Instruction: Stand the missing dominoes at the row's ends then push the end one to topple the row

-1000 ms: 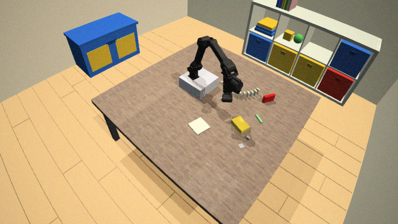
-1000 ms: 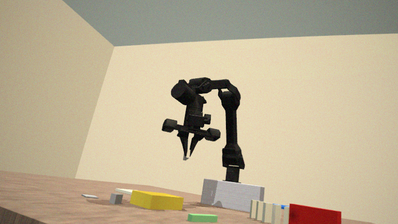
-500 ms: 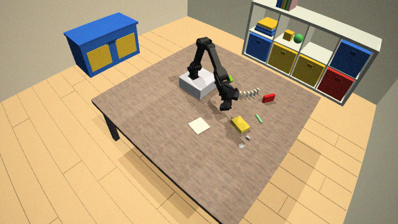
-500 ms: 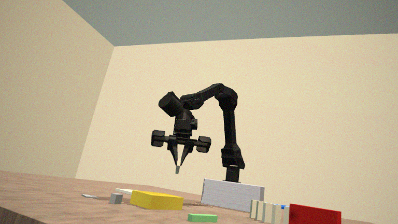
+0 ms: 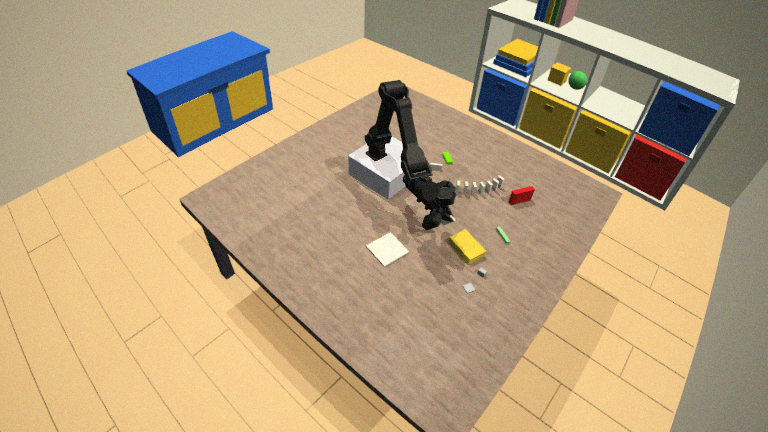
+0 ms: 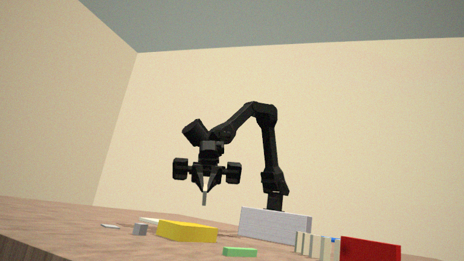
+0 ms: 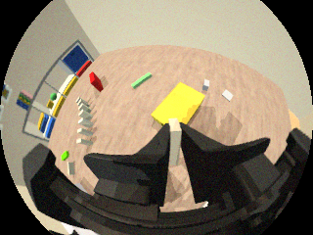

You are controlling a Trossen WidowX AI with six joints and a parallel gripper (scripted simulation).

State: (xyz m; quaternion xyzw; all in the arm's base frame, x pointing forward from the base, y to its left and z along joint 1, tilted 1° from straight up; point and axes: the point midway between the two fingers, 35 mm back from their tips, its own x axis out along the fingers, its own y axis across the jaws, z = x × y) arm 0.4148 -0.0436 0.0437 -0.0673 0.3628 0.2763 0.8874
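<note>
The yellow block is 70 mm ahead of my gripper tip, 20 mm to the left of it and 90 mm below it. The rest, counted from my gripper tip: grey cube: 170 mm ahead, 20 mm to the right, 100 mm below; then flat grey tile: 180 mm ahead, 90 mm to the right, 110 mm below; then green stick: 110 mm ahead, 170 mm to the left, 100 mm below.
</note>
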